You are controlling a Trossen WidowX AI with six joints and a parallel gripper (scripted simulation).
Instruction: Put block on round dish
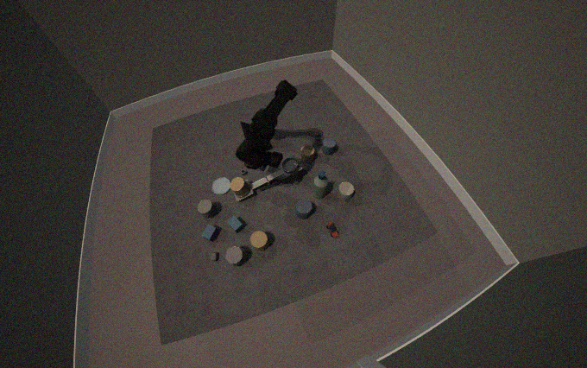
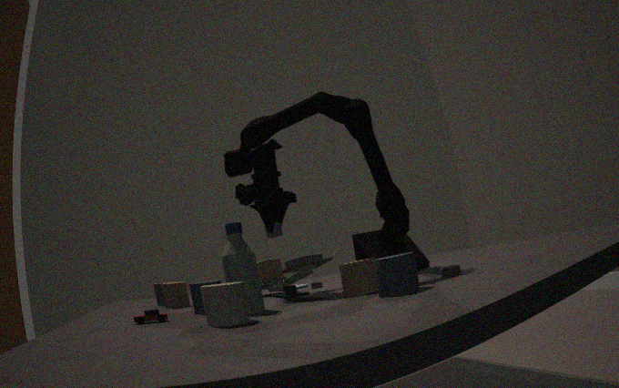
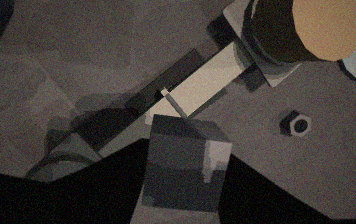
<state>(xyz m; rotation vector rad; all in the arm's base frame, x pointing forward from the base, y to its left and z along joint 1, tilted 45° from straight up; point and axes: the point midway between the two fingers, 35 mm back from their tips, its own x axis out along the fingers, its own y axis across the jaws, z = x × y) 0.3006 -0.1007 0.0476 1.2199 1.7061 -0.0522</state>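
Right now the pale blue round dish is 10 cm behind my gripper tip, 22 cm to the right of it and 16 cm below it. The rest, counted from my gripper tip: red toy car: 34 cm ahead, 18 cm to the left, 15 cm below.
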